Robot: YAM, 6 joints.
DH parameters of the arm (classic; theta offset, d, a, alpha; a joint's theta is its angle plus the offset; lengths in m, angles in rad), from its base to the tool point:
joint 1: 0 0.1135 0.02 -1.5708
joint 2: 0 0 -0.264 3.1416
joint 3: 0.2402 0 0.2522 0
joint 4: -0.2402 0 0.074 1.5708
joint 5: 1.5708 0 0 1.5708
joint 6: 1.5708 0.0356 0 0
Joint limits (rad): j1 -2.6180..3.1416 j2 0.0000..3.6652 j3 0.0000..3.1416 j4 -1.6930..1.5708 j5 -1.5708..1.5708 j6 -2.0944..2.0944
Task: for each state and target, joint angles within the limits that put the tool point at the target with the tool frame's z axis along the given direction. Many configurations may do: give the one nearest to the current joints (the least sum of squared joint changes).
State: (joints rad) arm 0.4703 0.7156 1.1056 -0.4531 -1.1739 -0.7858
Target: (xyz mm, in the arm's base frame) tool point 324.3 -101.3 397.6 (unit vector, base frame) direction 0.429 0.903 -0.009
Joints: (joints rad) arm -0.4077 1.5541 1.4671 -0.1592 -1.5338 -0.7858
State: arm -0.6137 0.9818 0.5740 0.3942 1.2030 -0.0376
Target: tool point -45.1 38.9 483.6 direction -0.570 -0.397 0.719
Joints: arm -1.1334 0.2996 0.9343 0.7732 0.7542 -0.0376
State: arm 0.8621 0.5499 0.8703 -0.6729 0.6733 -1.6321
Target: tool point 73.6 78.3 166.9 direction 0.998 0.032 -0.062
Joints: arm 1.1123 0.1931 0.0109 0.0512 1.0766 -1.6321
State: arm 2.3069 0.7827 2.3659 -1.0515 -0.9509 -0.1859
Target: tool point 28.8 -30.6 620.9 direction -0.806 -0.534 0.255
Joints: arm 2.9427 0.9872 2.3278 -0.9841 -0.7516 -0.1859
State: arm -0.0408 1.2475 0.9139 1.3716 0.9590 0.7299
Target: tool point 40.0 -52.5 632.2 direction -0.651 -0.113 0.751
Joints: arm -0.6546 1.2559 1.7958 1.5684 0.5073 0.7299
